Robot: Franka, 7 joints.
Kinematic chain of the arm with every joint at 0, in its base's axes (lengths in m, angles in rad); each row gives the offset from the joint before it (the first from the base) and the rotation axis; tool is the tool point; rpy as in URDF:
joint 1: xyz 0 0 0.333 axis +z
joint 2: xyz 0 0 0 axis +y
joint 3: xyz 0 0 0.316 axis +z
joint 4: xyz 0.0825 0 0 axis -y
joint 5: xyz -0.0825 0 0.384 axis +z
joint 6: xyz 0 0 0 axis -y
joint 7: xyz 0.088 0 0 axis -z
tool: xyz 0 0 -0.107 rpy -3.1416 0 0
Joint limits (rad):
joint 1: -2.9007..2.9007
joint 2: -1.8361..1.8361
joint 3: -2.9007..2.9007
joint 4: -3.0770..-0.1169
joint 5: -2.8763..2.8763
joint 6: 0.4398..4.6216
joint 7: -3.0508..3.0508
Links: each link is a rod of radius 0.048 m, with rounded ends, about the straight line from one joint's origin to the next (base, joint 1, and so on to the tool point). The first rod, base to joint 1, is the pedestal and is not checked.
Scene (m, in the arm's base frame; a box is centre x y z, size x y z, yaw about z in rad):
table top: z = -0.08
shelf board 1: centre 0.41 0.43 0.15 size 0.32 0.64 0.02 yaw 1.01
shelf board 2: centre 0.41 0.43 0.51 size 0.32 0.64 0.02 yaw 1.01
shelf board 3: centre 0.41 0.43 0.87 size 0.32 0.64 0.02 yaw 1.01
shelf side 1: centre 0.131 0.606 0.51 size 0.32 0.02 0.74 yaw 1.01
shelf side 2: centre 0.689 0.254 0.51 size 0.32 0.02 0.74 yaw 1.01
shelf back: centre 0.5 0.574 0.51 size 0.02 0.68 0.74 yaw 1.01
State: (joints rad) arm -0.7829 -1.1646 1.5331 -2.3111 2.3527 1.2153 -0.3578
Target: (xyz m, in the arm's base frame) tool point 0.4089 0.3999 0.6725
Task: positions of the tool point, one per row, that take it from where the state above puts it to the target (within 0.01 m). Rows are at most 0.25 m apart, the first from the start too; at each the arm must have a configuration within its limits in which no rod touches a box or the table.
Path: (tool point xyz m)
1: 0.2031 0.4133 0.3338
2: 0.1536 0.3342 0.3341
3: 0.0982 0.2558 0.3271
4: 0.2248 0.2537 0.4814
5: 0.2633 0.1680 0.6725
6: 0.3298 0.2422 0.6776
7: 0.3817 0.3213 0.6723
8: 0.4089 0.3999 0.6725

